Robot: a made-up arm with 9 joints. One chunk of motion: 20 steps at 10 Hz.
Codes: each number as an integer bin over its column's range. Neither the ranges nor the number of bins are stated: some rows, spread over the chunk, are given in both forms.
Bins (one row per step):
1: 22 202 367 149 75 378 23 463 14
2: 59 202 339 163 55 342 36 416 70
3: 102 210 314 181 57 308 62 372 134
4: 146 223 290 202 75 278 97 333 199
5: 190 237 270 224 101 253 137 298 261
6: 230 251 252 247 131 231 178 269 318
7: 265 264 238 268 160 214 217 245 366
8: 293 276 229 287 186 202 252 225 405
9: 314 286 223 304 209 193 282 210 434
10: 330 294 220 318 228 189 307 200 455
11: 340 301 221 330 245 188 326 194 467
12: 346 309 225 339 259 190 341 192 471
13: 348 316 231 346 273 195 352 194 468
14: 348 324 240 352 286 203 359 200 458
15: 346 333 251 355 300 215 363 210 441
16: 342 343 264 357 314 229 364 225 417
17: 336 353 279 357 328 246 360 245 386
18: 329 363 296 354 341 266 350 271 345
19: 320 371 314 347 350 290 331 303 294
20: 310 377 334 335 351 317 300 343 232
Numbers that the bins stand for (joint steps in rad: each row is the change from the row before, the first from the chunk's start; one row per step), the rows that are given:
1: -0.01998 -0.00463 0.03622 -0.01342 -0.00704 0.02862 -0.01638 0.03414 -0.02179
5: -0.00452 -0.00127 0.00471 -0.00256 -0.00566 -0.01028 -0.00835 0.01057 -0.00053
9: 0.00688 0.00342 -0.01056 0.00902 0.00004 -0.02895 0.00187 -0.00200 0.01437
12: 0.00982 0.00563 -0.00991 0.01409 0.00268 -0.02988 0.00602 -0.00457 0.01756
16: 0.00946 0.00889 0.00276 0.01670 0.00559 -0.01775 0.00764 0.00014 0.01291
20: 0.00651 0.01215 0.02550 0.01351 0.00755 0.00964 0.00314 0.01700 -0.00302
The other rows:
2: -0.01657 -0.00463 0.02713 -0.01140 -0.00809 0.01741 -0.01546 0.02743 -0.01697
3: -0.01262 -0.00386 0.01900 -0.00879 -0.00799 0.00684 -0.01363 0.02114 -0.01146
4: -0.00857 -0.00262 0.01121 -0.00575 -0.00704 -0.00250 -0.01117 0.01557 -0.00586
6: -0.00085 0.00007 -0.00114 0.00077 -0.00408 -0.01712 -0.00546 0.00643 0.00438
7: 0.00237 0.00132 -0.00568 0.00381 -0.00255 -0.02241 -0.00271 0.00300 0.00851
8: 0.00495 0.00247 -0.00861 0.00656 -0.00117 -0.02615 -0.00025 0.00014 0.01187
10: 0.00835 0.00419 -0.01153 0.01105 0.00105 -0.03019 0.00363 -0.00343 0.01618
11: 0.00927 0.00486 -0.01121 0.01279 0.00195 -0.03050 0.00497 -0.00429 0.01721
13: 0.01001 0.00630 -0.00796 0.01511 0.00342 -0.02832 0.00680 -0.00429 0.01730
14: 0.01001 0.00707 -0.00504 0.01597 0.00411 -0.02584 0.00729 -0.00343 0.01644
15: 0.00982 0.00793 -0.00146 0.01641 0.00485 -0.02210 0.00757 -0.00200 0.01497
17: 0.00890 0.00985 0.00763 0.01670 0.00633 -0.01246 0.00736 0.00300 0.01024
18: 0.00826 0.01081 0.01316 0.01626 0.00702 -0.00623 0.00666 0.00671 0.00671
19: 0.00743 0.01158 0.01900 0.01525 0.00749 0.00123 0.00532 0.01129 0.00232

